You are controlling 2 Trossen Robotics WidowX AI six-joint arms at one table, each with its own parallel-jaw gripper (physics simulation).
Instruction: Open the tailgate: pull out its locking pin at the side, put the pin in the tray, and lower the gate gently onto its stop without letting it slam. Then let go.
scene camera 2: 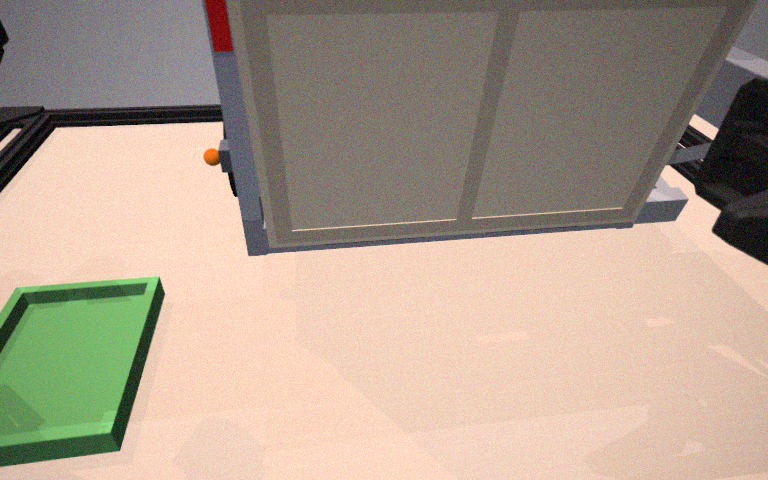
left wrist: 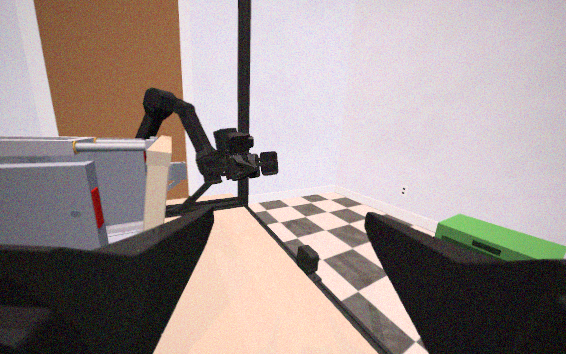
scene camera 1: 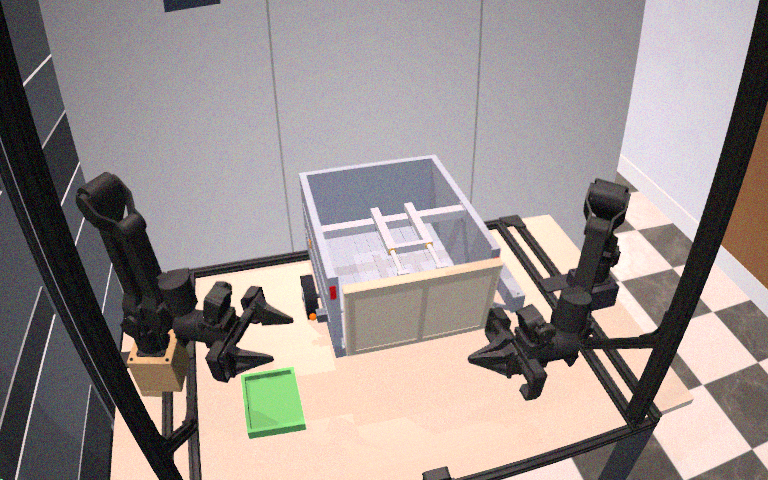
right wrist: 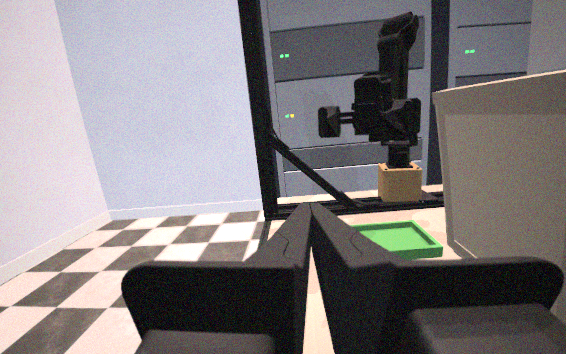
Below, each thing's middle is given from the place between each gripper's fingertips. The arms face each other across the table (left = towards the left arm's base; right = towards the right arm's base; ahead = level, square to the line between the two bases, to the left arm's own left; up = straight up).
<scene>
The grey truck bed (scene camera 1: 354, 216) lies 410 mm ahead of my right hand, 20 mm to the left of it and 90 mm below it.
Right now my left hand is 310 mm short of the grey truck bed, 260 mm to the left of it and 120 mm above it.
</scene>
